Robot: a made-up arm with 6 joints.
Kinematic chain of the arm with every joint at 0, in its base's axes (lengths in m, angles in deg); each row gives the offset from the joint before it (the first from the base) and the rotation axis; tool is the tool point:
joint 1: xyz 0 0 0.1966 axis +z
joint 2: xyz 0 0 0 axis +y
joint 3: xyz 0 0 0.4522 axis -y
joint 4: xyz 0 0 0 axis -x
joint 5: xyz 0.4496 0 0 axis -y
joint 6: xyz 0 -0.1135 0 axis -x
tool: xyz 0 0 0
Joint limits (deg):
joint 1: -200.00..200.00
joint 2: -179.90..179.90
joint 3: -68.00..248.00
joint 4: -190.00..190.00
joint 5: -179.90..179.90
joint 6: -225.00..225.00
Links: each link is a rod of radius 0.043 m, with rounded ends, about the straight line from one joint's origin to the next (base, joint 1, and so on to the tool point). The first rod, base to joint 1, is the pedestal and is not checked.
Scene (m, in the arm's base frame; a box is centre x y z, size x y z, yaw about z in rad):
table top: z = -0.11
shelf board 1: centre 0 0.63 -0.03 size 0.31 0.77 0.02 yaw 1.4
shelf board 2: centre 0 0.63 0.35 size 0.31 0.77 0.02 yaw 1.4
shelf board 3: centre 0 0.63 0.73 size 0.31 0.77 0.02 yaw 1.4
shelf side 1: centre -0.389 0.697 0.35 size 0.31 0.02 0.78 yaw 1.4
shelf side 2: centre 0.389 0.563 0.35 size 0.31 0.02 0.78 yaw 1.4
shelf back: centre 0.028 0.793 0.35 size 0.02 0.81 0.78 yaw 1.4
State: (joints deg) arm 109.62 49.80 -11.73 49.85 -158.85 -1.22
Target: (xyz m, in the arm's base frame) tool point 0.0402 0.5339 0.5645
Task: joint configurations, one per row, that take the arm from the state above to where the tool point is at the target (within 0.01 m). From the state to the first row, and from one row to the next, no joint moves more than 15 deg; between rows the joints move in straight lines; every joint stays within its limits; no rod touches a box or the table.
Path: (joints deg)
1: 116.33 44.55 -24.23 49.48 -158.85 -1.22
2: 123.04 39.31 -36.74 49.10 -158.85 -1.22
3: 129.76 34.06 -49.24 48.73 -158.85 -1.22
4: 123.23 20.90 -46.08 48.16 -158.85 -1.22
5: 116.71 7.73 -42.92 47.59 -158.85 -1.22
6: 110.18 -5.43 -39.76 47.03 -158.85 -1.22
7: 103.66 -18.60 -36.60 46.46 -158.85 -1.22
8: 98.80 -4.26 -23.39 46.95 -158.85 -1.22
9: 93.94 10.08 -10.19 47.45 -158.85 -1.22

